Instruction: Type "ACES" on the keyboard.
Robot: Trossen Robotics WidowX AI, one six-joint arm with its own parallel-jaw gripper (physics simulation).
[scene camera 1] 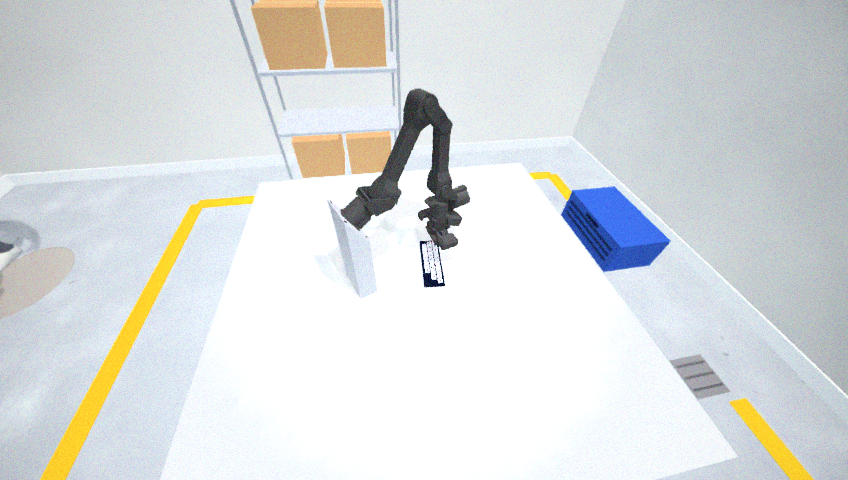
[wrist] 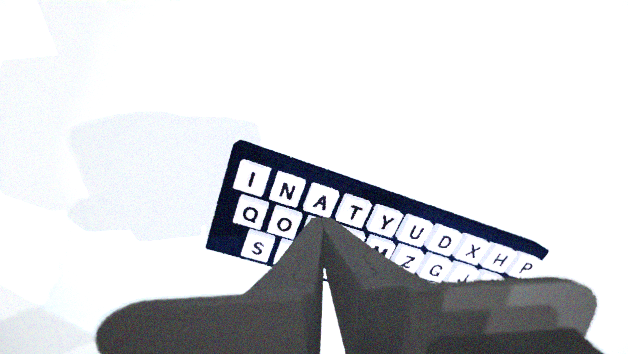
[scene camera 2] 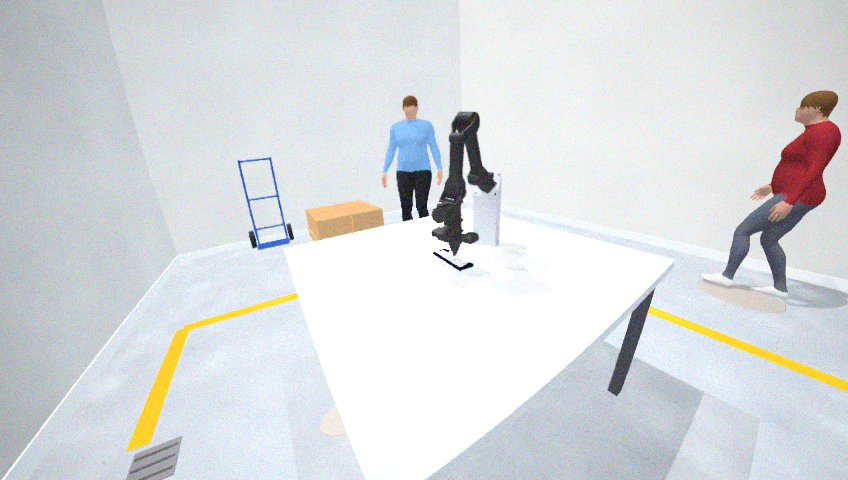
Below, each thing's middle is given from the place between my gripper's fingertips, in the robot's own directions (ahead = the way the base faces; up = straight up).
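My hand: 30 mm above the key (wrist: 320,200).
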